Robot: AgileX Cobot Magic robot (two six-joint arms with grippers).
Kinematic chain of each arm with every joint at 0, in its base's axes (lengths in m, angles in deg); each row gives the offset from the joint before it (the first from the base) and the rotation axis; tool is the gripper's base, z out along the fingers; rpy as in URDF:
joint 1: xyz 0 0 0.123 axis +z
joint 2: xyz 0 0 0 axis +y
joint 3: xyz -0.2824 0 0.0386 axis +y
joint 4: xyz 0.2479 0 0.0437 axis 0.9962 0 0.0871
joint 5: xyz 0 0 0 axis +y
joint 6: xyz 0.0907 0 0.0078 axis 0.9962 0 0.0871
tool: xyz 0 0 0 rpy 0 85 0
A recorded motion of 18 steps. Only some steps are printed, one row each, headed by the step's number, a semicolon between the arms.
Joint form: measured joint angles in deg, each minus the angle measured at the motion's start. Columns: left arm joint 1, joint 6, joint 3, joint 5, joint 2, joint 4; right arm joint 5, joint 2, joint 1, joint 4, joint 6, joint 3.
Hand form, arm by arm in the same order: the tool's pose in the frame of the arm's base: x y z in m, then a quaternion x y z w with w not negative. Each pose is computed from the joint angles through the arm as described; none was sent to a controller.
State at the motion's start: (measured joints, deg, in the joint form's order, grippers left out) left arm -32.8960 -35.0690 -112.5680 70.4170 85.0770 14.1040; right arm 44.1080 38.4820 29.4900 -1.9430 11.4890 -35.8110
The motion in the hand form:
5: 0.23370 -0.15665 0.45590 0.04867 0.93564 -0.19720 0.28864; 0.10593 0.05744 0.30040 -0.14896 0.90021 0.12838 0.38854
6: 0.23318 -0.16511 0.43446 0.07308 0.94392 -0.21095 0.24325; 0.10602 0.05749 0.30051 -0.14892 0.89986 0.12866 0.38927
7: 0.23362 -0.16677 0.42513 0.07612 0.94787 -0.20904 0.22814; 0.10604 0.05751 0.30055 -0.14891 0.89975 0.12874 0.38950
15: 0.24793 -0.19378 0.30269 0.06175 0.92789 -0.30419 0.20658; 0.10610 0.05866 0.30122 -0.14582 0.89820 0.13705 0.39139
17: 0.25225 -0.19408 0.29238 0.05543 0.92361 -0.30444 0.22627; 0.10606 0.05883 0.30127 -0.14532 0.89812 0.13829 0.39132
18: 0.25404 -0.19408 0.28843 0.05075 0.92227 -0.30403 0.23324; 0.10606 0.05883 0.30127 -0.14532 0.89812 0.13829 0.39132
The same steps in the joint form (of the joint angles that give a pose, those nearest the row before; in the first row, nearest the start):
5: 0.00 8.00 12.93 1.40 -3.07 -17.15; -0.06 0.00 0.00 0.00 0.00 0.00
6: 0.00 11.07 17.31 0.93 -2.90 -22.09; -0.16 0.00 0.00 0.00 -0.01 0.00
7: 0.00 11.57 19.18 0.72 -2.83 -22.88; -0.19 0.00 0.00 0.00 0.01 0.00
15: 0.00 26.01 47.34 -30.56 -1.01 -42.79; -0.77 0.00 -0.01 0.88 -0.01 0.00
17: 0.00 27.64 49.44 -35.31 -0.39 -43.77; -0.82 0.00 0.00 1.02 0.00 0.00
18: 0.00 27.90 50.18 -37.11 -0.10 -44.02; -0.82 0.00 0.00 1.02 0.00 0.00

